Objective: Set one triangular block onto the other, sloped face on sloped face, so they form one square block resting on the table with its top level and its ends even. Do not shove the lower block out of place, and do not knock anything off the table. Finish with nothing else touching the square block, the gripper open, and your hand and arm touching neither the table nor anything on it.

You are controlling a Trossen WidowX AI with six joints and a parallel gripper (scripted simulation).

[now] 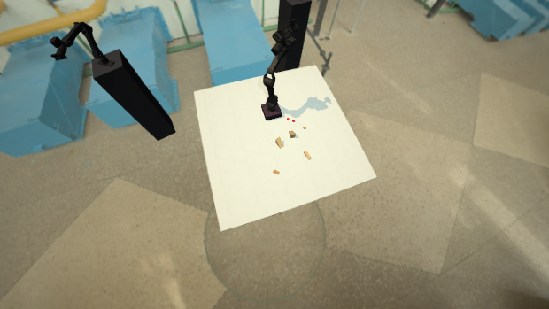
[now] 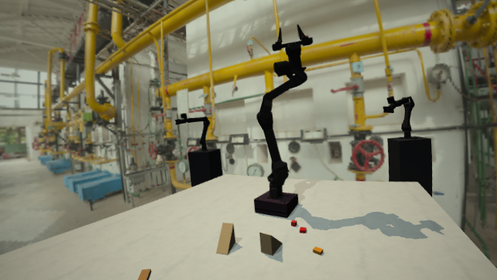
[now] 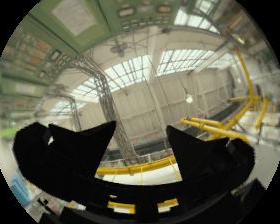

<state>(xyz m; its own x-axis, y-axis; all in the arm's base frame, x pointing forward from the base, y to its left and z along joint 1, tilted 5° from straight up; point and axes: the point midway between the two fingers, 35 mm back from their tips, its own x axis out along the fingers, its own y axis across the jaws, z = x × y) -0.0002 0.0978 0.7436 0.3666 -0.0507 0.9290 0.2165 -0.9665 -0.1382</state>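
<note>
My gripper tip is now 34 cm short of the triangular block, 22 cm to the left of it and 81 cm above it. From my gripper tip the other things lie so: small orange block 33 cm ahead, 6 cm to the left, 82 cm below.
</note>
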